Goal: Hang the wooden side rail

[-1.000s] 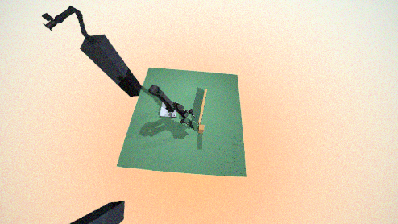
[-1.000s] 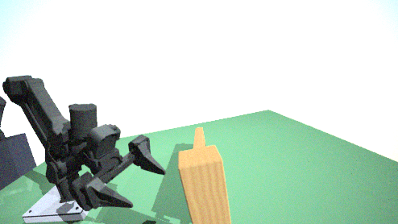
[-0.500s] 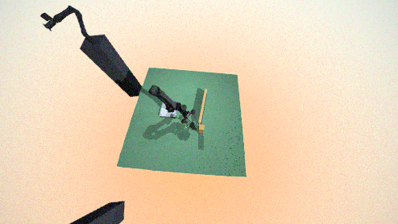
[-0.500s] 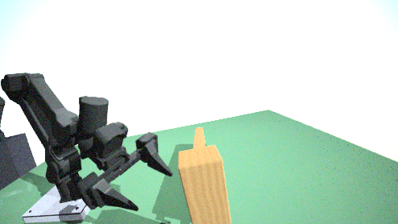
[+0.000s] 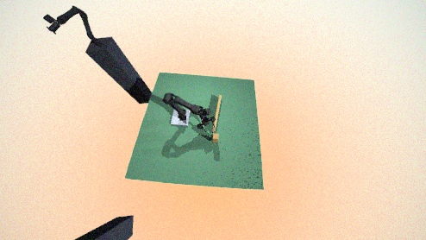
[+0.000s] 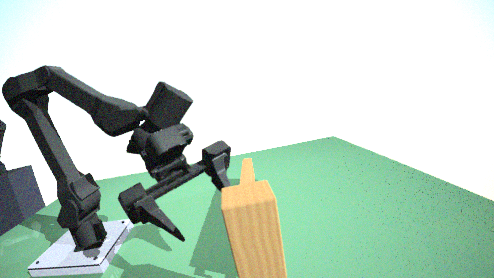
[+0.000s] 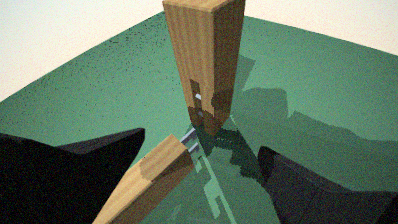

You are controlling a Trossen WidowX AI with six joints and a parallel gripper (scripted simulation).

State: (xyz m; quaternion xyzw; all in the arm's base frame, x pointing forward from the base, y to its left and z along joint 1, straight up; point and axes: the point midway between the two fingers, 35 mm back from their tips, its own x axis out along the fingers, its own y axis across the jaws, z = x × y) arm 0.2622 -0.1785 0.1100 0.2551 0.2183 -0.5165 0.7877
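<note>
My gripper tip is now 40 mm short of the wooden headboard post, 80 mm to the left of it and 20 mm above it.
</note>
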